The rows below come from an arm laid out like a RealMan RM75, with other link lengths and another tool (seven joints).
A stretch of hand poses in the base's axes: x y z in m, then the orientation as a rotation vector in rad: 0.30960 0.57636 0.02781 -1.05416 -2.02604 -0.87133; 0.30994 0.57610 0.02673 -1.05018 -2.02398 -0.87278; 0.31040 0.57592 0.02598 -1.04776 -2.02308 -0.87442; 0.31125 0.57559 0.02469 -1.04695 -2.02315 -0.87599; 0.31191 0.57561 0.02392 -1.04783 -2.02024 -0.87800; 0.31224 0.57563 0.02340 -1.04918 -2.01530 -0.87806; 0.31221 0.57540 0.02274 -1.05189 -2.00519 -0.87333; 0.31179 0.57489 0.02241 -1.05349 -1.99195 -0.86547; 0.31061 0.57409 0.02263 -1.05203 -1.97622 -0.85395; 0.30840 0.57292 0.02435 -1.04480 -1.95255 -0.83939; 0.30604 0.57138 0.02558 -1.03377 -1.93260 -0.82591; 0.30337 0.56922 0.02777 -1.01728 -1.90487 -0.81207; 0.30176 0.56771 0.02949 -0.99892 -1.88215 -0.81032; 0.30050 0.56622 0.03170 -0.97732 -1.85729 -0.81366; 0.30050 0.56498 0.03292 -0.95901 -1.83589 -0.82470; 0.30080 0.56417 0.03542 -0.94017 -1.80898 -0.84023
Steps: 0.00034 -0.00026 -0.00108 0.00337 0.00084 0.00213; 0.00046 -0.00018 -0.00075 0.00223 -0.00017 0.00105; 0.00085 -0.00033 -0.00129 0.00105 -0.00088 0.00002; 0.00066 0.00002 -0.00077 0.00214 0.00117 -0.00162; 0.00033 0.00002 -0.00052 0.00207 0.00376 -0.00144; -0.00003 -0.00023 -0.00066 0.00189 0.01027 -0.00117; -0.00042 -0.00051 -0.00033 0.00244 0.01434 0.00043; -0.00118 -0.00080 0.00022 0.00319 0.01821 0.00367; -0.00221 -0.00117 0.00172 0.00821 0.02596 0.00803; -0.00236 -0.00154 0.00123 0.00842 0.02253 0.01072; -0.00267 -0.00216 0.00219 0.01458 0.02876 0.01381; -0.00161 -0.00151 0.00172 0.01890 0.01853 0.01085; -0.00126 -0.00149 0.00221 0.02406 0.01745 0.01073; 0.00000 -0.00124 0.00122 0.02470 0.01072 0.00548; 0.00030 -0.00081 0.00250 0.02999 0.01258 0.00312
